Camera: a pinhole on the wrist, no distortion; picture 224 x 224 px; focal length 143.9 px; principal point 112.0 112.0 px. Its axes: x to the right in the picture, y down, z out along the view. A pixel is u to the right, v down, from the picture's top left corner.
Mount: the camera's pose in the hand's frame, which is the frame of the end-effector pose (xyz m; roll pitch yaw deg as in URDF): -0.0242 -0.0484 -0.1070 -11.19 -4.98 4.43
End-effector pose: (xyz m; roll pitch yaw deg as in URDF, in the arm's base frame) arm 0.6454 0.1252 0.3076 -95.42 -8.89 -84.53
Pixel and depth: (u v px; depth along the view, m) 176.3 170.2 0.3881
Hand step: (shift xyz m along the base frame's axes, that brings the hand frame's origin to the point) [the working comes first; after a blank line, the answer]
In the camera's frame: 0.1734 0.1570 0.3881

0.2493 -0.1087 -0.1966
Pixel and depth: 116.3 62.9 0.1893
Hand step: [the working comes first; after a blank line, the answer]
In the camera's frame: 0.0057 -0.0646 0.1893

0.0931 0.0527 0.0609
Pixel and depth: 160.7 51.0 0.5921
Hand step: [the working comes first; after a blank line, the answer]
In the camera's frame: 0.2004 -0.2510 0.5921

0.5591 -0.0579 0.1354
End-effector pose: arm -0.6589 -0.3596 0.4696 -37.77 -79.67 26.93
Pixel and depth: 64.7 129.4 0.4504
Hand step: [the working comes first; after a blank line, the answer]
In the camera's frame: -0.1480 0.0545 0.4504

-0.3219 0.1182 -0.1805
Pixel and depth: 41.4 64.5 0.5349
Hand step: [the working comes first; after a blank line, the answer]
In the camera's frame: -0.2624 -0.1766 0.5349

-0.4924 -0.0822 -0.2465
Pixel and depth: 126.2 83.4 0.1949
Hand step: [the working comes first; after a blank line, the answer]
In the camera's frame: 0.0192 -0.0387 0.1949

-0.1022 -0.0312 -0.0035
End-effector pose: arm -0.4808 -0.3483 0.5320 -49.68 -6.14 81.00
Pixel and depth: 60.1 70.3 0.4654
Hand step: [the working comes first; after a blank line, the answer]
In the camera's frame: -0.1679 -0.1349 0.4654

-0.2435 -0.2264 0.2873
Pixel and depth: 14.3 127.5 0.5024
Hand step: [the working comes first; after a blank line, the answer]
In the camera's frame: -0.3411 0.0541 0.5024

-0.3727 -0.3782 0.1219
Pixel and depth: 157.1 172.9 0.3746
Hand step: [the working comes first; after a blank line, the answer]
In the camera's frame: 0.1174 0.1585 0.3746

-0.2916 0.0908 0.0175
